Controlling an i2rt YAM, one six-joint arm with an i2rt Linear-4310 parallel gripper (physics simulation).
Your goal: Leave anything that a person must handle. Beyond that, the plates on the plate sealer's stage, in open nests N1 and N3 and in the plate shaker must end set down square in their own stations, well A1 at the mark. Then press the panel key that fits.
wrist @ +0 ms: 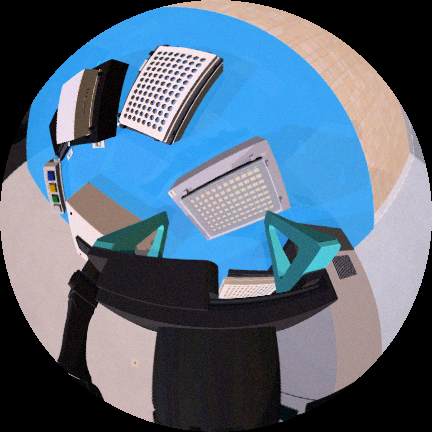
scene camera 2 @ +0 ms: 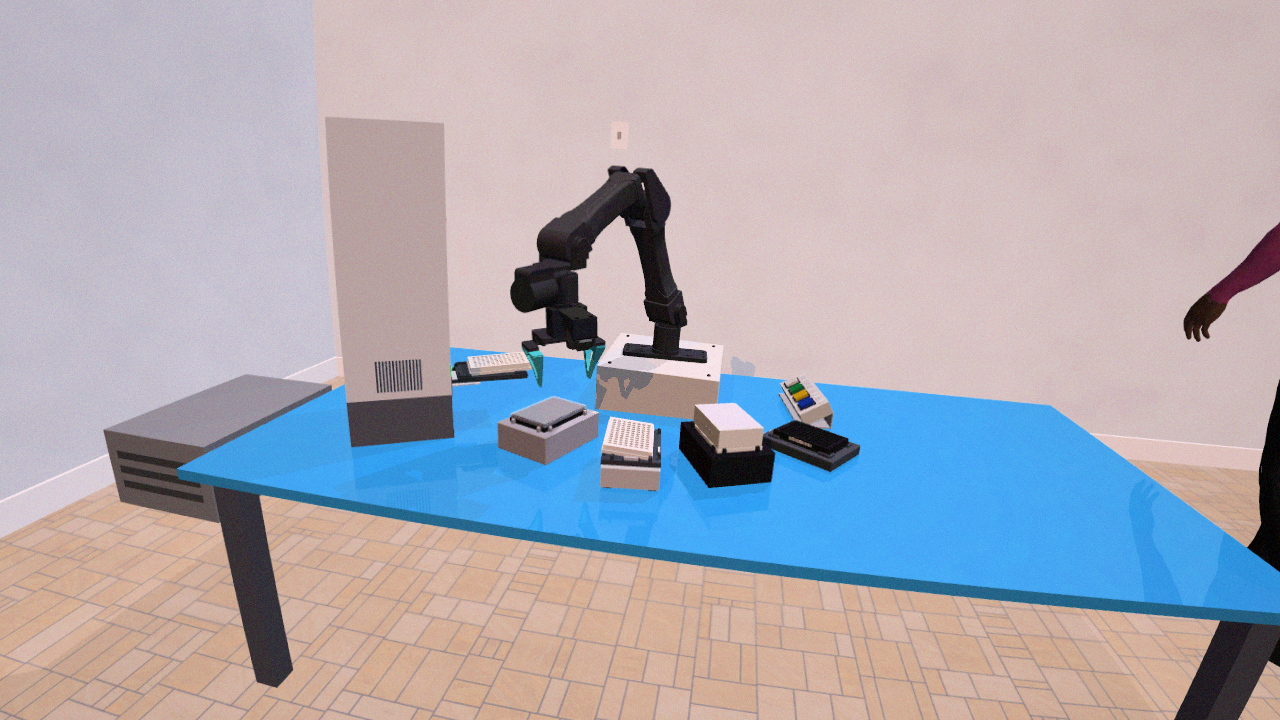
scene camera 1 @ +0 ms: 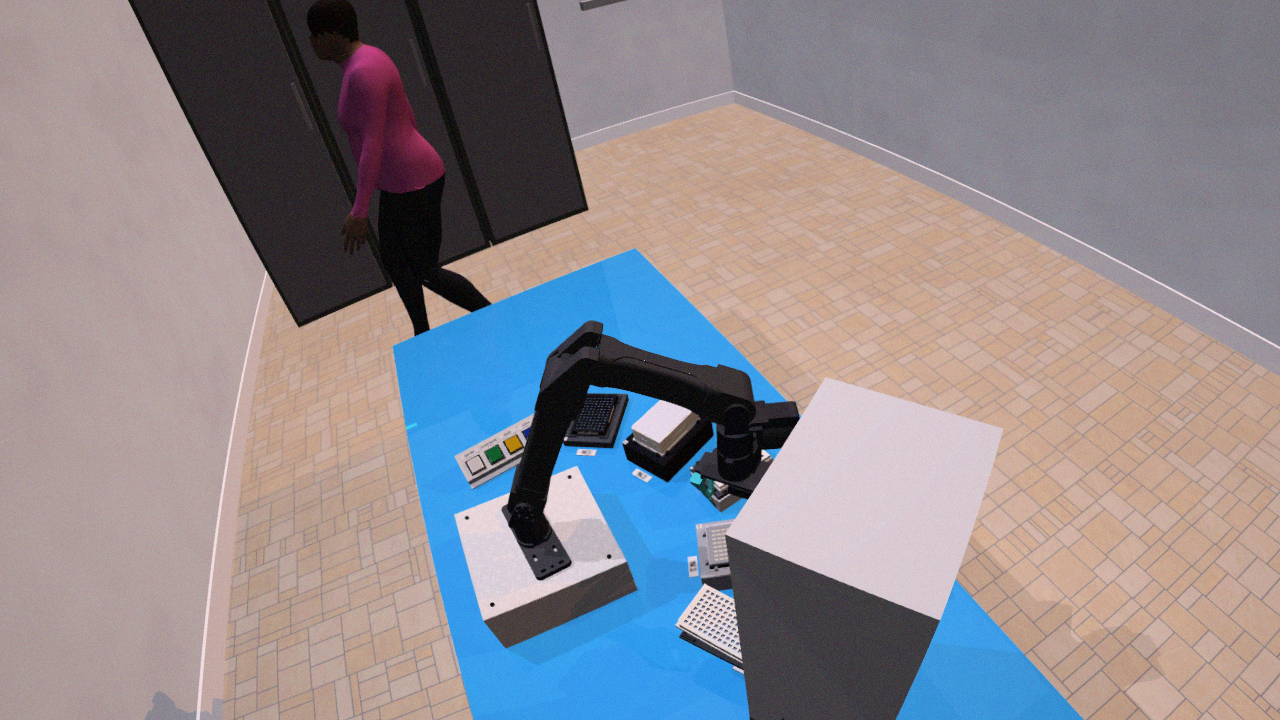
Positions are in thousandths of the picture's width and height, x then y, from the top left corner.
my gripper: wrist 499, 501; scene camera 2 441, 531; scene camera 1 575, 702
